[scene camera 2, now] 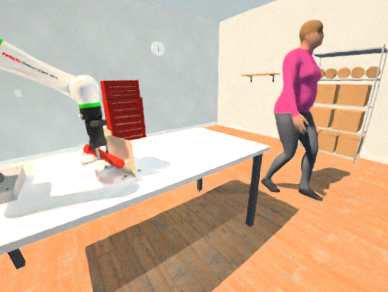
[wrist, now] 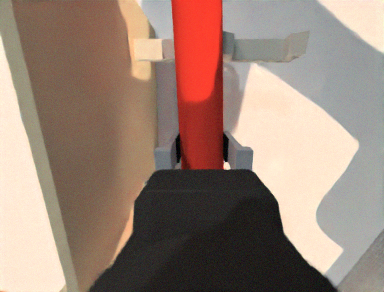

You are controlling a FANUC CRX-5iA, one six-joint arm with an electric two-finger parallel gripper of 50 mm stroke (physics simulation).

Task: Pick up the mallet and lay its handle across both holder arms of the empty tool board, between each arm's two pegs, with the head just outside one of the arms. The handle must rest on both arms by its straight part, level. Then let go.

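Places are measured from the arm's base along level axes (x left, y back, z up), in millimetres.
Pixels of known places: gripper, between the fingertips: [scene camera 2: 104, 159] [wrist: 201, 141].
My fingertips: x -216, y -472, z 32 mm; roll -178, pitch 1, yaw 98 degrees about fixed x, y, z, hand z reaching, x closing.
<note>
Ahead of a thing's pixels: the offset from my fingertips to its middle. Level surfaces: height alone.
The mallet {dy -1, dx -10, dz +17 mm} [scene camera 2: 112, 159] [wrist: 199, 75] shows a thick red handle. My gripper [scene camera 2: 98, 153] [wrist: 201, 141] is shut on this handle, one finger on each side. The tan tool board {dy -23, dx -8, dz +2 mm} [scene camera 2: 123, 152] [wrist: 80, 125] stands upright beside the handle, on its left in the wrist view. One pale holder arm [wrist: 260, 51] crosses beneath the handle ahead of the fingers, with its tip turned up at the right. The handle passes over it; whether it touches the arm cannot be told. The other arm is not clearly visible in the wrist view. The mallet's head cannot be made out clearly.
The white table {dz -92 mm} [scene camera 2: 215, 145] carries the board. A grey block-like object [scene camera 2: 14, 184] is at the table's left. A red tool cabinet [scene camera 2: 123, 112] stands behind the table. A person in pink [scene camera 2: 299, 82] walks at the right, in front of a shelf rack with boxes.
</note>
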